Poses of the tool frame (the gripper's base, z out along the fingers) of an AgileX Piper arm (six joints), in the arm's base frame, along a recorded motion.
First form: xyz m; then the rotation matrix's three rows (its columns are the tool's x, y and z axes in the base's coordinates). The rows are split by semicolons.
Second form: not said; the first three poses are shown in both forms.
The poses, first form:
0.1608 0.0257 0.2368; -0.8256 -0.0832 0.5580; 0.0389 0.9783 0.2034; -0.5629 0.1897 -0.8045
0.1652 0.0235 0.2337; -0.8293 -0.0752 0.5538; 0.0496 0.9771 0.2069; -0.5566 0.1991 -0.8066
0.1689 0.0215 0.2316; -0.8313 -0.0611 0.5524; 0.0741 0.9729 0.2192; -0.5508 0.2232 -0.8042
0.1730 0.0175 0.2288; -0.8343 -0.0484 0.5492; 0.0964 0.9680 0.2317; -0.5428 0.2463 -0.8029
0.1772 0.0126 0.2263; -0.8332 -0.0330 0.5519; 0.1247 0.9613 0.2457; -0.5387 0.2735 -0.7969
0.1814 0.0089 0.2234; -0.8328 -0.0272 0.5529; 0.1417 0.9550 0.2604; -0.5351 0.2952 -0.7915
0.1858 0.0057 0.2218; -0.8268 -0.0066 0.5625; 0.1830 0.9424 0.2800; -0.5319 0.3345 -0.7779
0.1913 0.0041 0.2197; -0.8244 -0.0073 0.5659; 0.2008 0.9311 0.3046; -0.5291 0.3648 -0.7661
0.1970 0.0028 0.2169; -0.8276 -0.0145 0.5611; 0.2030 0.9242 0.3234; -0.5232 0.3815 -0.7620
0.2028 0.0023 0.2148; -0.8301 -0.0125 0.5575; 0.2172 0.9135 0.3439; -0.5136 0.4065 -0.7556
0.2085 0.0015 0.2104; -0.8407 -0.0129 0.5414; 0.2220 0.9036 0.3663; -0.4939 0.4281 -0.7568
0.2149 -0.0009 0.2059; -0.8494 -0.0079 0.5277; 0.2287 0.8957 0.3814; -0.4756 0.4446 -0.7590
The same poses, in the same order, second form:
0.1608 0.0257 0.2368 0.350 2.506 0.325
0.1652 0.0235 0.2337 0.358 2.509 0.343
0.1689 0.0215 0.2316 0.378 2.505 0.385
0.1730 0.0175 0.2288 0.399 2.503 0.426
0.1772 0.0126 0.2263 0.419 2.493 0.470
0.1814 0.0089 0.2234 0.440 2.484 0.504
0.1858 0.0057 0.2218 0.462 2.462 0.561
0.1913 0.0041 0.2197 0.494 2.444 0.604
0.1970 0.0028 0.2169 0.523 2.437 0.630
0.2028 0.0023 0.2148 0.553 2.427 0.670
0.2085 0.0015 0.2104 0.595 2.429 0.714
0.2149 -0.0009 0.2059 0.626 2.433 0.752

